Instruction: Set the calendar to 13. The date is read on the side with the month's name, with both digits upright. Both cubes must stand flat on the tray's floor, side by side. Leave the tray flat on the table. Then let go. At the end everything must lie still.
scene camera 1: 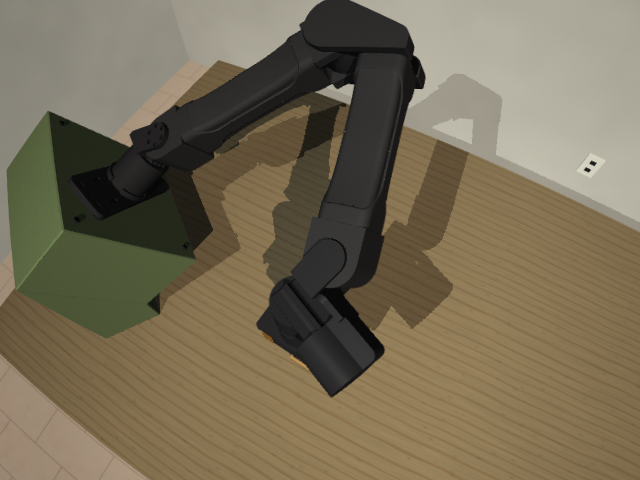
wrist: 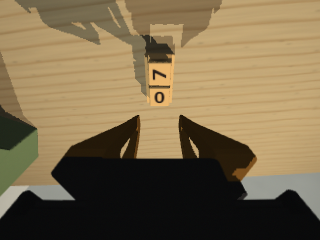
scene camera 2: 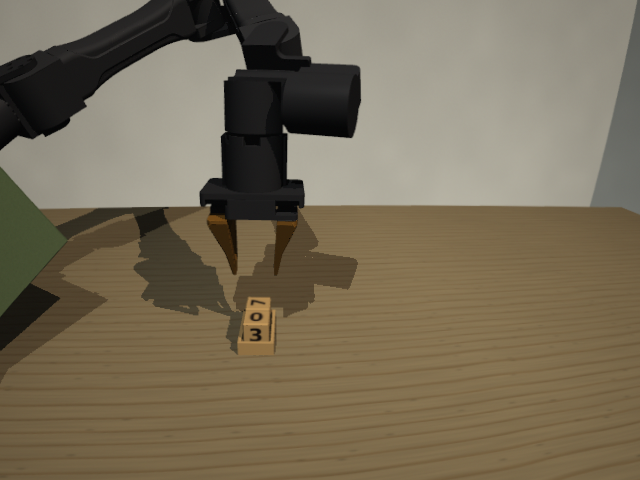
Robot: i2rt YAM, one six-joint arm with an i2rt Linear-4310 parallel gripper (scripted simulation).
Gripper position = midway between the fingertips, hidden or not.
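Here is my gripper [scene camera 1: 304, 343] [scene camera 2: 255, 272] [wrist: 159, 119], visible to me in the wrist view as well as from the scene cameras.
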